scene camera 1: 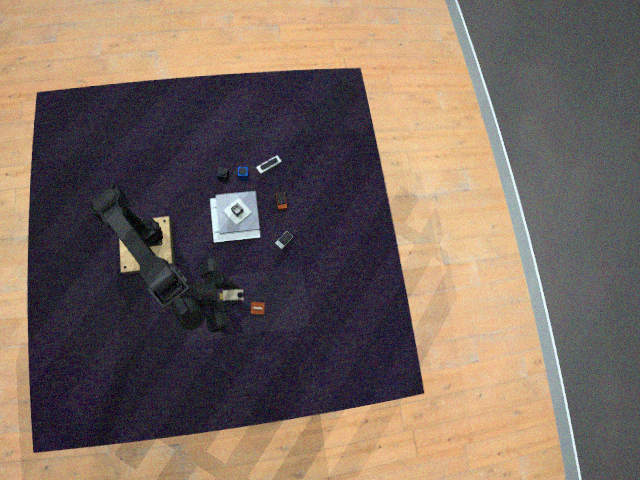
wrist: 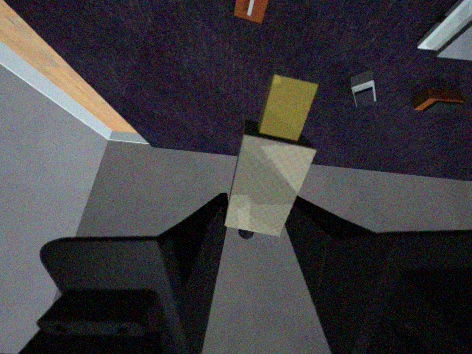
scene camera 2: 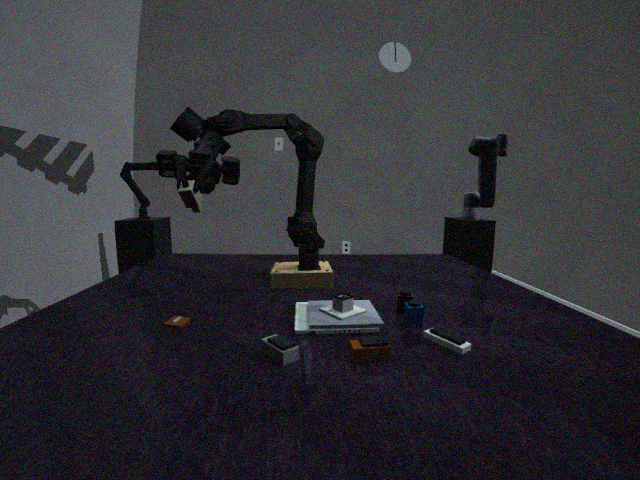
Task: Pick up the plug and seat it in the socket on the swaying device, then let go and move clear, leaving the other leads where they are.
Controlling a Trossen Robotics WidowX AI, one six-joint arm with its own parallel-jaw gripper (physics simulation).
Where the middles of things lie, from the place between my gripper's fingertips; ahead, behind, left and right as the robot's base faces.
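There's the device (scene camera 2: 344, 314), which is 30 cm to the left of my hand, 24 cm below it and 1 cm ahead of it. And with the plug (wrist: 274, 157), my hand is 1 cm above it and 2 cm past it.
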